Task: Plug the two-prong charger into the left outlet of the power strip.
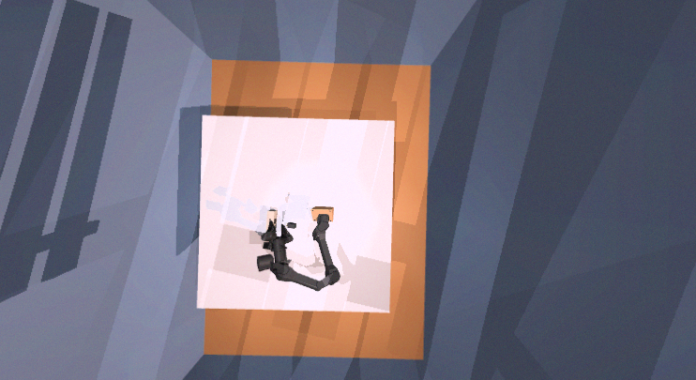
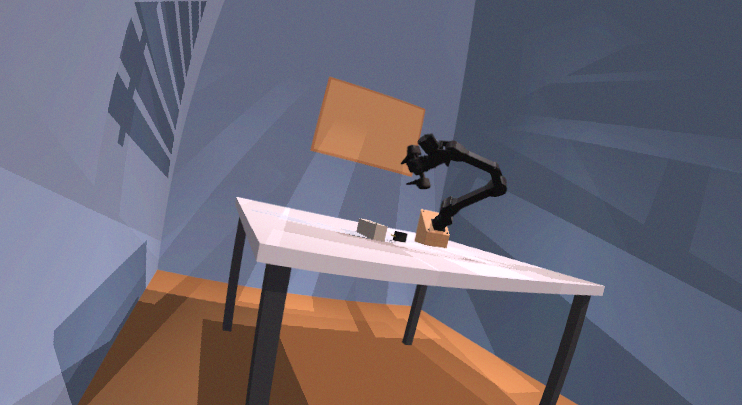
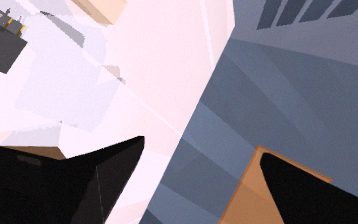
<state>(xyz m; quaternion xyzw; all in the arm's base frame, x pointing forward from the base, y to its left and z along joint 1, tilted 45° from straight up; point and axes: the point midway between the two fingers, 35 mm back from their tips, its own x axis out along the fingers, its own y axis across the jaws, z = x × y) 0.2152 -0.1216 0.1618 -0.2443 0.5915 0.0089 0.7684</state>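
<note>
Now: the two-prong charger 260 mm below my gripper tip, 70 mm to the left of it and 10 mm ahead of it.
</note>
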